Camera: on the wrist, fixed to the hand. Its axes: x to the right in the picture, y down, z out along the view.
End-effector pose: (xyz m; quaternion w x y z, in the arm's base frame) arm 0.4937 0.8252 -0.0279 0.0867 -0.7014 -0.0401 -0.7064
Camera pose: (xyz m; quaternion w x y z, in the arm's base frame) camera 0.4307 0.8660 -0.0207 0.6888 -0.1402 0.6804 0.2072
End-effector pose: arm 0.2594 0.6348 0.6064 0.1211 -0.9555 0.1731 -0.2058
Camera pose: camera 0.2541 0.6715 0.6721 0.2273 0.1532 0.9219 0.2737
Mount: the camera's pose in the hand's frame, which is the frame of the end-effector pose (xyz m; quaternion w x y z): 0.0046 -0.0518 -0.0546 0.0156 0.0014 0.1577 -0.9874
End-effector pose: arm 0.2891 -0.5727 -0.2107 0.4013 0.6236 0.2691 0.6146
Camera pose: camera 0.2441 -0.5320 -0.2555 0.5698 -0.3523 0.6840 -0.2887
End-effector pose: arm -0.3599 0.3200 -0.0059 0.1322 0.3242 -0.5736 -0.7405
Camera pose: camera -0.3197 0.2916 -0.0630 0.6391 -0.6884 -0.3310 0.0902
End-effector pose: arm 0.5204 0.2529 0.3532 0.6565 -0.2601 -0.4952 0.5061
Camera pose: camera 0.5913 0.2476 0.3782 0.5884 0.4060 -0.1603 -0.6806
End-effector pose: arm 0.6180 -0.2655 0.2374 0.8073 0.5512 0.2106 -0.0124
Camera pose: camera 0.5913 -0.2360 0.1734 0.0336 0.1962 -0.6748 0.7106
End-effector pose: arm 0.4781 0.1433 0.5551 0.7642 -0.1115 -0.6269 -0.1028
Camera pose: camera 0.5147 0.0775 0.5514 0.0094 0.6345 0.0005 -0.7729
